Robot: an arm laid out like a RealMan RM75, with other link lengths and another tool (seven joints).
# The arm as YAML. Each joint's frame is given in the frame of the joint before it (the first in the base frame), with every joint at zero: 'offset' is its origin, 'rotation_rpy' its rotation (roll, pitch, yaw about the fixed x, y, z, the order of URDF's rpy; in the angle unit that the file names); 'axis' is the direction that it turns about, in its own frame. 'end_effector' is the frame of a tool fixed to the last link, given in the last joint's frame.
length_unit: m
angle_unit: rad
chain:
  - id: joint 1
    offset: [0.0, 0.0, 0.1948]
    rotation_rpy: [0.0, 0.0, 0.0]
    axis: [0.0, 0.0, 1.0]
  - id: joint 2
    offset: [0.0, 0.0, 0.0]
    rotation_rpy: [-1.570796, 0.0, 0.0]
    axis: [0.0, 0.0, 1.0]
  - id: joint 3
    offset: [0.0, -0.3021, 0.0]
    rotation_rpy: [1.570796, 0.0, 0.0]
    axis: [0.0, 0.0, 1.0]
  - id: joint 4
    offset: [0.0, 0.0, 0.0]
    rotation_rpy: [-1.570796, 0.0, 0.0]
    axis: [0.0, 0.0, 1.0]
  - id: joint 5
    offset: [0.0, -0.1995, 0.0]
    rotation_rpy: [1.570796, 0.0, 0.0]
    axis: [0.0, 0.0, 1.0]
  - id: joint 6
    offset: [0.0, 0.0, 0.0]
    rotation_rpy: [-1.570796, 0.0, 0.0]
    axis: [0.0, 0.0, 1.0]
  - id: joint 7
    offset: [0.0, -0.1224, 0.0]
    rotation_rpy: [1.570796, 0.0, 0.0]
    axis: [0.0, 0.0, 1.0]
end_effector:
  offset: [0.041, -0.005, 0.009]
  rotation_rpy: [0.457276, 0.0, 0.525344]
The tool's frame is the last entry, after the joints.
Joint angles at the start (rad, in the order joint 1, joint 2, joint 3, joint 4, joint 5, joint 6, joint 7): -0.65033, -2.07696, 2.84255, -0.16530, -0.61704, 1.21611, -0.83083
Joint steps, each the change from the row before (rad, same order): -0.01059, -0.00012, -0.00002, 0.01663, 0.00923, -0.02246, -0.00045; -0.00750, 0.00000, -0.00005, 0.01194, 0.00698, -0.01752, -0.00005; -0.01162, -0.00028, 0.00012, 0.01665, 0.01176, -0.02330, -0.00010; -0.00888, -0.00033, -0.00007, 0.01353, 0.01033, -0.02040, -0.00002; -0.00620, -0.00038, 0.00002, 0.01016, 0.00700, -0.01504, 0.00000; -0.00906, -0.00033, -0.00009, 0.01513, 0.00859, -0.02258, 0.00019; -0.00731, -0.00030, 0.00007, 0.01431, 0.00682, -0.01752, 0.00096; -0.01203, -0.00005, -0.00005, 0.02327, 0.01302, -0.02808, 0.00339; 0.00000, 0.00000, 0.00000, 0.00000, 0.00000, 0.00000, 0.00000
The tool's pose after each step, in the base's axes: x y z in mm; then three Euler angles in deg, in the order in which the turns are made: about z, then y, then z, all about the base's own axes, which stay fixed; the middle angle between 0 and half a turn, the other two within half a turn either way. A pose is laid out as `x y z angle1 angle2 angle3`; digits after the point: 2 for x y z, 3 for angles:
-293.66 372.45 -84.91 -110.149 108.666 77.404
-290.88 374.64 -88.29 -109.932 109.211 77.451
-286.29 377.64 -93.32 -109.621 110.082 77.344
-282.86 379.83 -97.55 -109.273 110.817 77.352
-280.37 381.29 -100.69 -109.033 111.336 77.372
-276.75 383.52 -105.02 -108.677 112.004 77.444
-273.29 385.05 -108.86 -108.492 112.575 77.359
-267.52 387.27 -115.06 -108.040 113.555 77.110
-267.52 387.27 -115.06 -108.040 113.555 77.110

